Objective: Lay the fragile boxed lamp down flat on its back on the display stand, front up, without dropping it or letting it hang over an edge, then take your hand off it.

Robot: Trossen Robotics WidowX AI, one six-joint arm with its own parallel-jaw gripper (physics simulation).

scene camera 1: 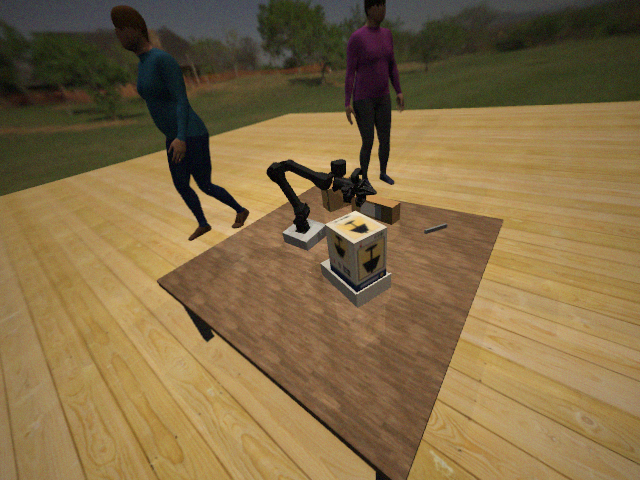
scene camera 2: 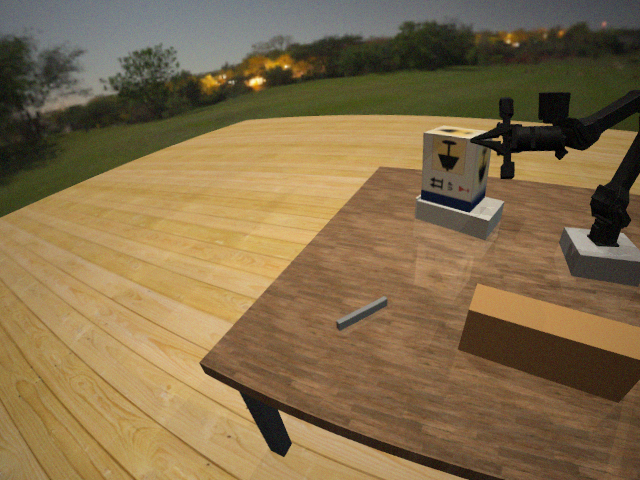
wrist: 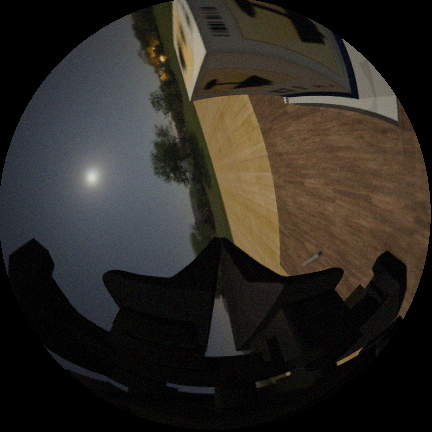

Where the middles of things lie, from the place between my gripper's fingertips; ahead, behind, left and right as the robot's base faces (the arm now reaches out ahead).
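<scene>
Display stand [scene camera 2: 480, 222]: 28 cm below my hand, 22 cm to the right of it, 3 cm behind it.
</scene>
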